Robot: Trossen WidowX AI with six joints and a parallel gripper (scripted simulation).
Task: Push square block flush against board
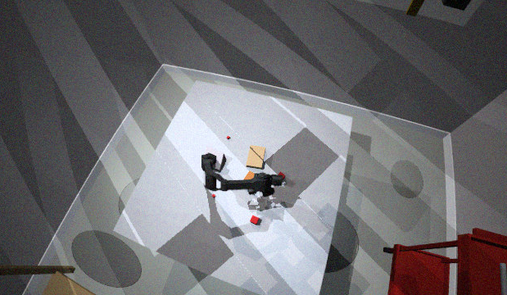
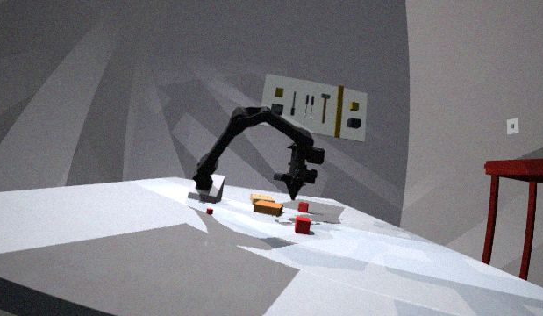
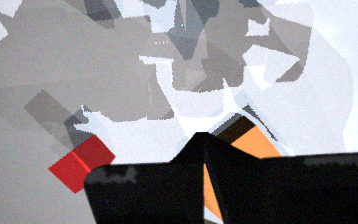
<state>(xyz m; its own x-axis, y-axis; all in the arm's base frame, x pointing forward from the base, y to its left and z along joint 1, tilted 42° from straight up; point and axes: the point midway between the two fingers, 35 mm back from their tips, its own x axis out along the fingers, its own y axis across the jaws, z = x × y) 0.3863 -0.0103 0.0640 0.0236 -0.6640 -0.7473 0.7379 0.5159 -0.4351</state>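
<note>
Now: gripper tip 90 mm past the orange square block, 30 mm to the right of it and 50 mm above it. The rest, counted from my gripper tip: tan board 140 mm behind, 190 mm to the left, 50 mm below.
</note>
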